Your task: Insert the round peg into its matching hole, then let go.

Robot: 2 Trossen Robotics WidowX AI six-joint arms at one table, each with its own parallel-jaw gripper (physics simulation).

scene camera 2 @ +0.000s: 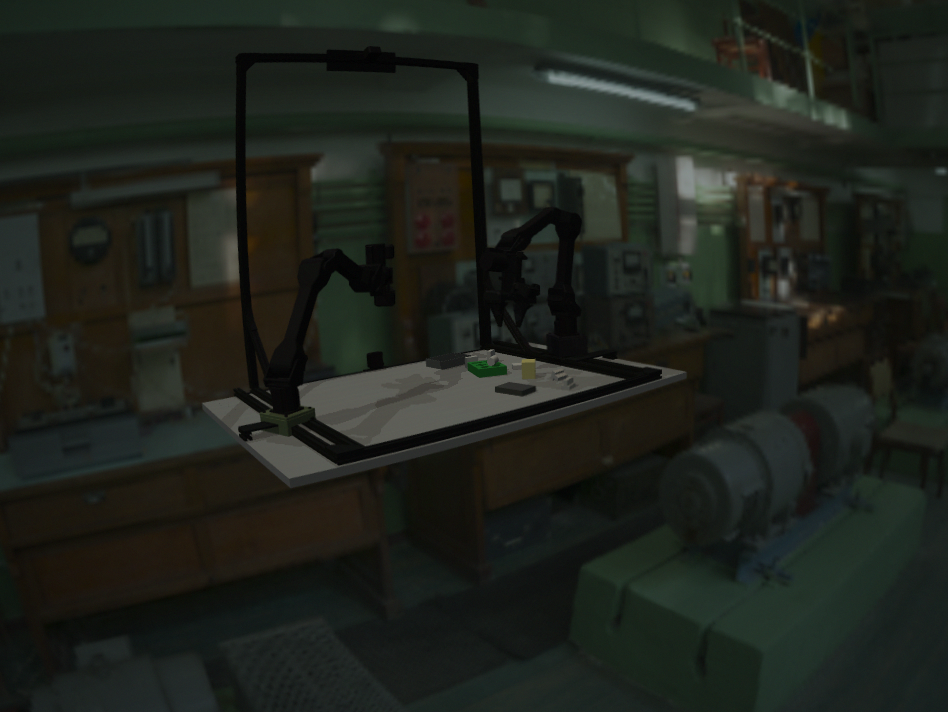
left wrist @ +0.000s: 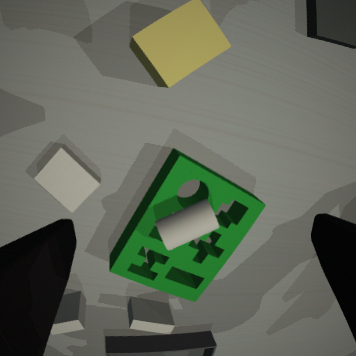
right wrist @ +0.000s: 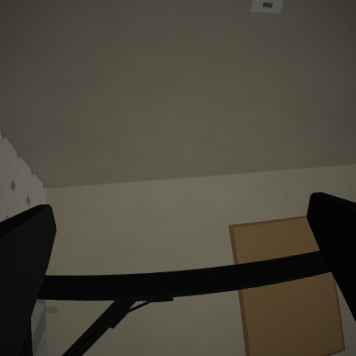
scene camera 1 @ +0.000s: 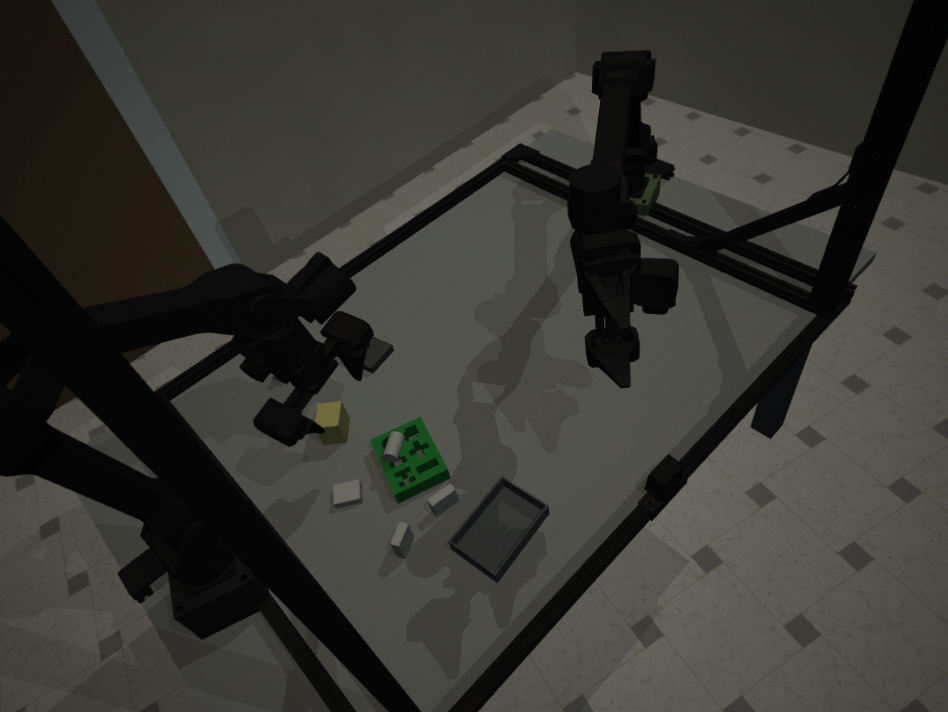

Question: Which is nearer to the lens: the dark tray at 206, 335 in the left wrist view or the dark flat plate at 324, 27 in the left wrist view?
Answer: The dark flat plate.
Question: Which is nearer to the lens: the round peg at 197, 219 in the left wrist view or the dark tray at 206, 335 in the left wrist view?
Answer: The round peg.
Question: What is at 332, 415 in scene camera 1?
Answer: A yellow block.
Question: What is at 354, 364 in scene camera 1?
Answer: My left gripper.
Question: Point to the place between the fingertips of my left gripper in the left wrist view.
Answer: At 197, 231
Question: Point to a yellow block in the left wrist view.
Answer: At 171, 47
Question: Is my right gripper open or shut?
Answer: Open.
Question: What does my right gripper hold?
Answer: Nothing.
